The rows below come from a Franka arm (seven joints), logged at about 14 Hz.
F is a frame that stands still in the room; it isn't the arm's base.
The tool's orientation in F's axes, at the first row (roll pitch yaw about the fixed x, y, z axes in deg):
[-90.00, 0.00, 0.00]
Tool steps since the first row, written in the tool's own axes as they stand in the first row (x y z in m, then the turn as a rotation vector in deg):
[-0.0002, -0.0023, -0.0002, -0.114, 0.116, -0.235]
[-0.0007, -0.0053, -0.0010, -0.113, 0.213, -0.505]
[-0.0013, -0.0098, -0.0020, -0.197, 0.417, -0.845]
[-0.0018, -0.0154, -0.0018, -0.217, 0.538, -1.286]
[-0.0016, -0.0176, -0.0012, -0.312, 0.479, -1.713]
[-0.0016, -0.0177, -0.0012, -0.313, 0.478, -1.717]
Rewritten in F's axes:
[-0.0002, -0.0002, 0.0023, -0.114, -0.235, -0.116]
[-0.0007, -0.0010, 0.0053, -0.113, -0.505, -0.213]
[-0.0013, -0.0020, 0.0098, -0.197, -0.845, -0.417]
[-0.0018, -0.0018, 0.0154, -0.217, -1.286, -0.538]
[-0.0016, -0.0012, 0.0176, -0.312, -1.713, -0.479]
[-0.0016, -0.0012, 0.0177, -0.313, -1.717, -0.478]

